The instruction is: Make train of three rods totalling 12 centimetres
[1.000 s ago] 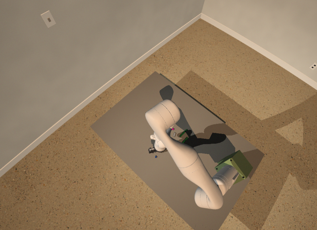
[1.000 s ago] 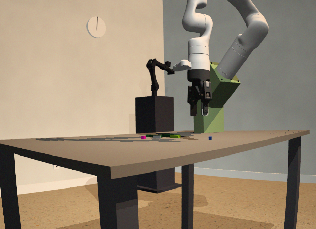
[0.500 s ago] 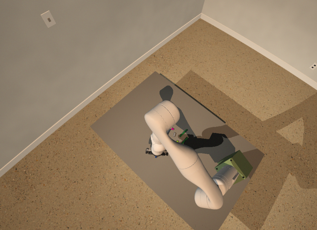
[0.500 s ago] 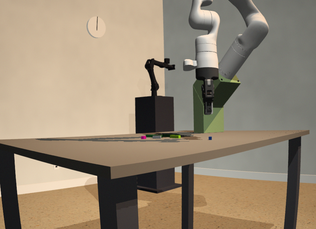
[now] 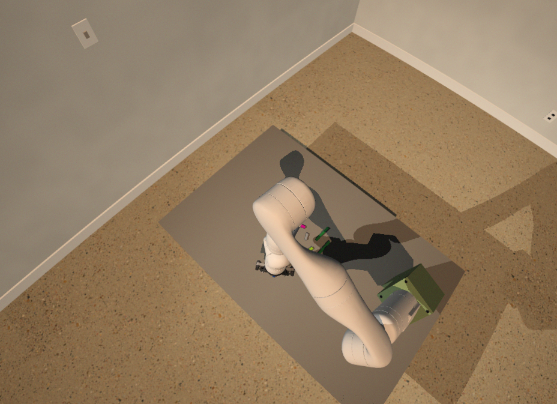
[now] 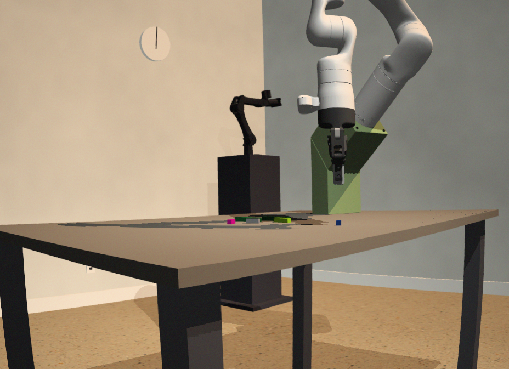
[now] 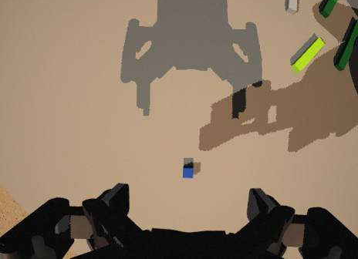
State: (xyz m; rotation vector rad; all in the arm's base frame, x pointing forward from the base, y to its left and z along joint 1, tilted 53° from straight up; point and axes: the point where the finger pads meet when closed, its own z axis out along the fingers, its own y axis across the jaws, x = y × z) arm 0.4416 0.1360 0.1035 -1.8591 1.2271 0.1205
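My hand is 8 cm above the blue rod. Round my hand: magenta rod (5 cm ahead, 25 cm to the right, 8 cm below); then lime rod (4 cm behind, 18 cm to the right, 8 cm below); then grey rod (1 cm ahead, 22 cm to the right, 8 cm below).
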